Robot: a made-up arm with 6 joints. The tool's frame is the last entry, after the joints.
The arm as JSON. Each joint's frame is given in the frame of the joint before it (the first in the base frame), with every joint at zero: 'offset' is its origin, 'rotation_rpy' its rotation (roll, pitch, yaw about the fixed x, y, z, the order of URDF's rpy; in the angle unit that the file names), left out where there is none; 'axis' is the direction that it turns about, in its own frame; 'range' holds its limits. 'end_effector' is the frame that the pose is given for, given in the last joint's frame.
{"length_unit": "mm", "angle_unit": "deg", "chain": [
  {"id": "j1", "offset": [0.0, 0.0, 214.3], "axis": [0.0, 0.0, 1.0], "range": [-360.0, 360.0]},
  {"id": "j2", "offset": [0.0, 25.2, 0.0], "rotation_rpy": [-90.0, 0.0, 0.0], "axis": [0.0, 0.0, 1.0], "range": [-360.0, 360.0]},
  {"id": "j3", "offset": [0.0, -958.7, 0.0], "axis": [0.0, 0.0, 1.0], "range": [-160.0, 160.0]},
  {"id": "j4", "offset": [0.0, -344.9, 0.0], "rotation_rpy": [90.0, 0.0, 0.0], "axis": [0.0, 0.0, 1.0], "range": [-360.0, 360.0]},
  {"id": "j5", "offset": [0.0, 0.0, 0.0], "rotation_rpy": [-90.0, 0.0, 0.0], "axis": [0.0, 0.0, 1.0], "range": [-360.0, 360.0]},
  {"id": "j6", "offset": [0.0, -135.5, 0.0], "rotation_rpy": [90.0, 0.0, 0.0], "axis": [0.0, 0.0, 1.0], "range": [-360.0, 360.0]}
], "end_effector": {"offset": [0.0, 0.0, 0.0]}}
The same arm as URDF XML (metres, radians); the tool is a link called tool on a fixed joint. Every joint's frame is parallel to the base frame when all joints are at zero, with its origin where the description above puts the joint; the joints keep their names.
<robot name="arm">
<joint name="tool_joint" type="fixed"><parent link="link6"/><child link="tool"/><origin xyz="0 0 0"/></joint>
<joint name="j6" type="revolute"><parent link="link5"/><child link="link6"/><origin xyz="0 0 0.1355"/><axis xyz="0 0 1"/><limit lower="-6.2832" upper="6.2832"/></joint>
<joint name="j5" type="revolute"><parent link="link4"/><child link="link5"/><origin xyz="0 0 0"/><axis xyz="0 1 0"/><limit lower="-6.2832" upper="6.2832"/></joint>
<joint name="j4" type="revolute"><parent link="link3"/><child link="link4"/><origin xyz="0 0 0.3449"/><axis xyz="0 0 1"/><limit lower="-6.2832" upper="6.2832"/></joint>
<joint name="j3" type="revolute"><parent link="link2"/><child link="link3"/><origin xyz="0 0 0.9587"/><axis xyz="0 1 0"/><limit lower="-2.7925" upper="2.7925"/></joint>
<joint name="j2" type="revolute"><parent link="link1"/><child link="link2"/><origin xyz="0 0.0252 0"/><axis xyz="0 1 0"/><limit lower="-6.2832" upper="6.2832"/></joint>
<joint name="j1" type="revolute"><parent link="base"/><child link="link1"/><origin xyz="0 0 0.2143"/><axis xyz="0 0 1"/><limit lower="-6.2832" upper="6.2832"/></joint>
<link name="base"/>
<link name="link1"/>
<link name="link2"/>
<link name="link3"/>
<link name="link4"/>
<link name="link5"/>
<link name="link6"/>
<link name="tool"/>
</robot>

